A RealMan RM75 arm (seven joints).
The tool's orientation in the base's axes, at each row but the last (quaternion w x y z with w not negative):
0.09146, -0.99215, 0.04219, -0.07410
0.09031, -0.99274, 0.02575, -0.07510
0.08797, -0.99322, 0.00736, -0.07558
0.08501, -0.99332, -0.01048, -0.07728
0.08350, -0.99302, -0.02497, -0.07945
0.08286, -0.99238, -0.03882, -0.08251
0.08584, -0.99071, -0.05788, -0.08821
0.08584, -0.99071, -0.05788, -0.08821
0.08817, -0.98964, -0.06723, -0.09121
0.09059, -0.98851, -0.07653, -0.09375
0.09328, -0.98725, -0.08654, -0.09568
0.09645, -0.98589, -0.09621, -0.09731
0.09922, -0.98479, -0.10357, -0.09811
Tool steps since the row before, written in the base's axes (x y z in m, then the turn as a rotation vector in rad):
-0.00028, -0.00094, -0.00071, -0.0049, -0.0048, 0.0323
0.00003, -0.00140, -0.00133, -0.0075, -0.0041, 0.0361
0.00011, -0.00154, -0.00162, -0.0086, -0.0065, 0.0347
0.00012, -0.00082, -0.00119, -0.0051, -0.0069, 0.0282
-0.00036, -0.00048, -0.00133, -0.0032, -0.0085, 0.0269
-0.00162, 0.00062, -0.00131, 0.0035, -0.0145, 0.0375
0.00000, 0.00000, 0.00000, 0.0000, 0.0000, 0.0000
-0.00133, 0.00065, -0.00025, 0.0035, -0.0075, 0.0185
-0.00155, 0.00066, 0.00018, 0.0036, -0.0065, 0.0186
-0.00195, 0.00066, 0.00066, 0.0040, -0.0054, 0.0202
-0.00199, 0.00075, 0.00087, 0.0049, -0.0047, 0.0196
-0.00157, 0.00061, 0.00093, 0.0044, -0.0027, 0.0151
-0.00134, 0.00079, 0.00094, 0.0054, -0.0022, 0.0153
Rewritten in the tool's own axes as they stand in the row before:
-0.00028, 0.00107, 0.00048, 0.0001, -0.0010, -0.0330
-0.00007, 0.00162, 0.00105, -0.0019, -0.0023, -0.0370
-0.00009, 0.00180, 0.00133, -0.0032, 0.0003, -0.0362
-0.00007, 0.00101, 0.00104, -0.0007, 0.0019, -0.0294
-0.00059, 0.00067, 0.00116, 0.0009, 0.0038, -0.0281
-0.00178, -0.00055, 0.00113, 0.0089, 0.0086, -0.0384
0.00000, 0.00000, 0.00000, 0.0000, 0.0000, 0.0000
-0.00128, -0.00077, 0.00014, 0.0061, 0.0048, -0.0187
-0.00140, -0.00090, -0.00031, 0.0063, 0.0039, -0.0186
-0.00167, -0.00108, -0.00084, 0.0072, 0.0026, -0.0199
-0.00163, -0.00125, -0.00103, 0.0080, 0.0022, -0.0190
-0.00121, -0.00107, -0.00104, 0.0070, 0.0009, -0.0143
-0.00094, -0.00122, -0.00096, 0.0080, 0.0006, -0.0142

